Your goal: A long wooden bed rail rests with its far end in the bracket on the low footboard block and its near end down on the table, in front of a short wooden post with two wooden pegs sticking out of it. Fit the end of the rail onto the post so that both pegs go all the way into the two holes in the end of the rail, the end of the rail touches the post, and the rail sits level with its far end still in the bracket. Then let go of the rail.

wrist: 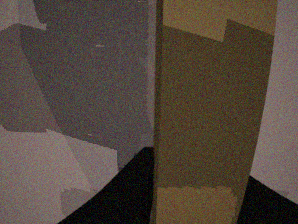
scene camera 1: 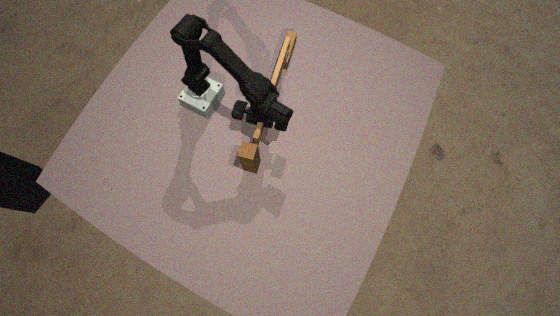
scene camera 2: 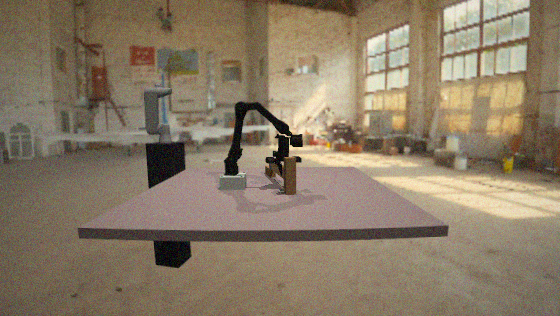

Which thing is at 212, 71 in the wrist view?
A wooden bed rail.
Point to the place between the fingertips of my gripper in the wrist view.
174, 157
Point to a short wooden post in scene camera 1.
248, 155
